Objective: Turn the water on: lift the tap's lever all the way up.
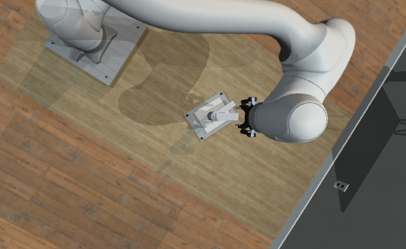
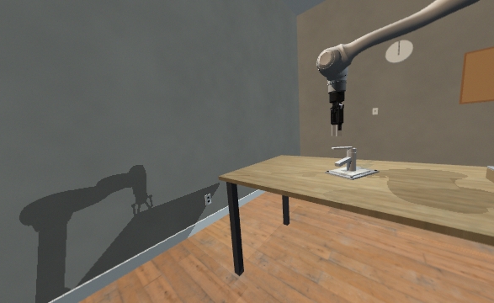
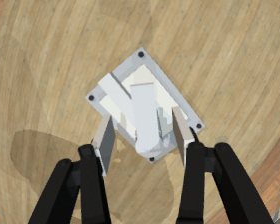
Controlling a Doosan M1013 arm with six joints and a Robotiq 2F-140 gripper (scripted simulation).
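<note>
The lever is 10 cm below my hand, 3 cm behind it and 2 cm to the right of it. Also, from my hand: plate: 25 cm below, 7 cm behind, 4 cm to the right; metal tap: 16 cm below, 5 cm behind, 3 cm to the right.
</note>
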